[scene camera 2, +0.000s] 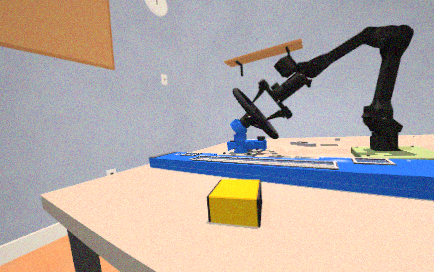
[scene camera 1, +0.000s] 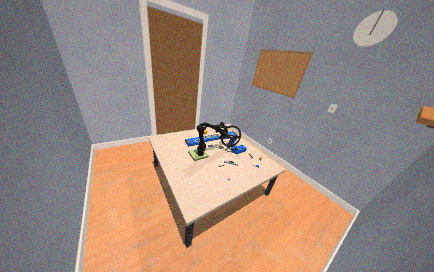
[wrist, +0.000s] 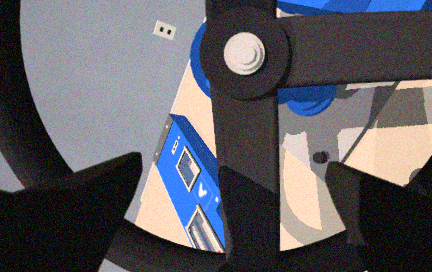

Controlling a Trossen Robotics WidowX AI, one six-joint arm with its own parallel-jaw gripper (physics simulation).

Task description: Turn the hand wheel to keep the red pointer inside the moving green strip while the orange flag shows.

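Pixels of known places: gripper, fingertip midpoint: (scene camera 2: 258, 112) (wrist: 235, 166); arm's base at its link origin: (scene camera 2: 384, 149) (scene camera 1: 200, 154).
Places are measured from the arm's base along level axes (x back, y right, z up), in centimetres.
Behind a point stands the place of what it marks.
Note:
The black hand wheel (scene camera 1: 239, 135) @[x -48.7, y 10.9, z 22.5 cm] (scene camera 2: 243, 99) @[x -44.7, y -13.9, z 21.5 cm] (wrist: 161, 252) @[x -42.8, y -12.4, z 17.9 cm] sits tilted on its blue stand (scene camera 1: 239, 149) (scene camera 2: 240, 136) @[x -51.1, y -3.9, z 6.5 cm]. My gripper (scene camera 1: 224, 133) @[x -41.8, y -5.1, z 16.6 cm] (scene camera 2: 260, 109) @[x -41.8, y -5.1, z 16.6 cm] (wrist: 235, 166) @[x -41.8, y -5.1, z 16.6 cm] is open, right at the wheel's face, with one finger on each side of a spoke. In the wrist view the spoke runs down from the silver hub cap (wrist: 244, 53) @[x -46.7, y -0.4, z 14.9 cm] between the fingers. The long blue gauge bar (scene camera 1: 194, 140) @[x -6.6, y -28.5, z 1.6 cm] (scene camera 2: 243, 171) @[x -38.5, y -34.1, z -0.3 cm] (wrist: 185, 194) @[x -62.8, y -27.7, z 1.6 cm] lies behind the wheel. Its small flag window (wrist: 188, 168) @[x -65.1, y -23.2, z 1.6 cm] looks grey-blue, with no orange. A sliver of red shows at the rim's edge; the green strip is hidden.
A yellow block (scene camera 2: 235, 202) @[x -32.3, y -53.3, z 1.1 cm] stands in front of the gauge bar. The arm's green base plate (scene camera 1: 198, 155) @[x 3.3, y 1.6, z 0.4 cm] is beside the bar. Small tools and parts (scene camera 1: 231, 162) @[x -27.0, y 27.7, z -1.1 cm] (scene camera 1: 256, 165) @[x -52.0, y 45.3, z -1.2 cm] lie scattered on the table (scene camera 1: 202, 189) @[x 21.7, y 44.1, z -2.4 cm]. A wooden wall shelf (scene camera 2: 264, 52) hangs behind.

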